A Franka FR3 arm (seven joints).
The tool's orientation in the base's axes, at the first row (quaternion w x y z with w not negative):
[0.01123, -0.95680, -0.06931, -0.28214]
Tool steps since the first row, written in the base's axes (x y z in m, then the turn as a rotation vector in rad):
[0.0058, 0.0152, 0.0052, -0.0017, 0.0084, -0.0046]
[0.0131, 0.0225, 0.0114, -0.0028, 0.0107, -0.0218]
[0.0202, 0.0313, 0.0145, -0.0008, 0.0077, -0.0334]
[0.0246, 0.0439, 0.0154, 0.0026, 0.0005, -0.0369]
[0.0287, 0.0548, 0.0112, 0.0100, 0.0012, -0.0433]
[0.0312, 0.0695, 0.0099, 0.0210, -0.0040, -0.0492]
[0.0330, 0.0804, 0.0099, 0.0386, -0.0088, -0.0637]
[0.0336, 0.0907, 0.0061, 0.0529, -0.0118, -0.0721]
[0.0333, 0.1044, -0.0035, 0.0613, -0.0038, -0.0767]
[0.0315, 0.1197, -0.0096, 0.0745, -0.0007, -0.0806]
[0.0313, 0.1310, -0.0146, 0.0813, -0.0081, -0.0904]
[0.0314, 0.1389, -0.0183, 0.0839, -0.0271, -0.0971]
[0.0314, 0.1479, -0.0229, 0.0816, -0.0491, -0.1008]
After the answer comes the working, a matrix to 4 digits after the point.
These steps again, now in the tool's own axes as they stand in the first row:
[0.0096, -0.0142, -0.0003, -0.0028, -0.0086, 0.0035]
[0.0199, -0.0203, -0.0012, -0.0128, -0.0114, 0.0175]
[0.0286, -0.0279, 0.0006, -0.0178, -0.0083, 0.0281]
[0.0343, -0.0398, 0.0030, -0.0178, -0.0008, 0.0324]
[0.0368, -0.0501, 0.0094, -0.0150, -0.0006, 0.0419]
[0.0401, -0.0643, 0.0127, -0.0097, 0.0060, 0.0524]
[0.0429, -0.0748, 0.0143, -0.0035, 0.0130, 0.0738]
[0.0427, -0.0850, 0.0185, 0.0034, 0.0178, 0.0884]
[0.0390, -0.0988, 0.0272, 0.0089, 0.0109, 0.0972]
[0.0361, -0.1143, 0.0323, 0.0182, 0.0096, 0.1078]
[0.0347, -0.1256, 0.0371, 0.0176, 0.0177, 0.1193]
[0.0337, -0.1335, 0.0407, 0.0137, 0.0368, 0.1251]
[0.0324, -0.1425, 0.0451, 0.0070, 0.0582, 0.1257]

The tool's axes in the first row as the columns of a matrix, in the base's axes (rounded; the answer above uses it unrounded):
[0.8312, 0.1390, 0.5383]
[0.1263, -0.9901, 0.0606]
[0.5415, 0.0176, -0.8405]

